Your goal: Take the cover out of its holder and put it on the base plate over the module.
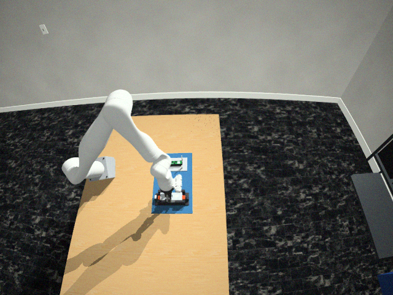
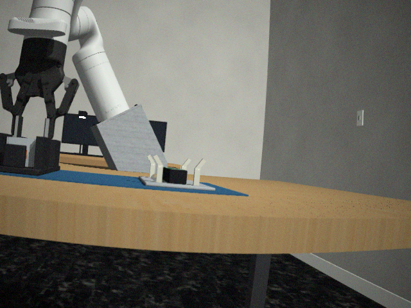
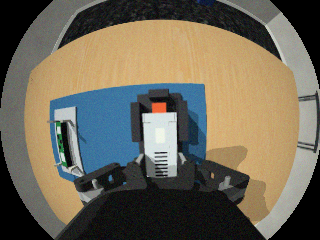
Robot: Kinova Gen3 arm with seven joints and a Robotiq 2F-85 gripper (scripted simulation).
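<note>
My gripper is now 40 mm above the cover and 10 mm short of it.
</note>
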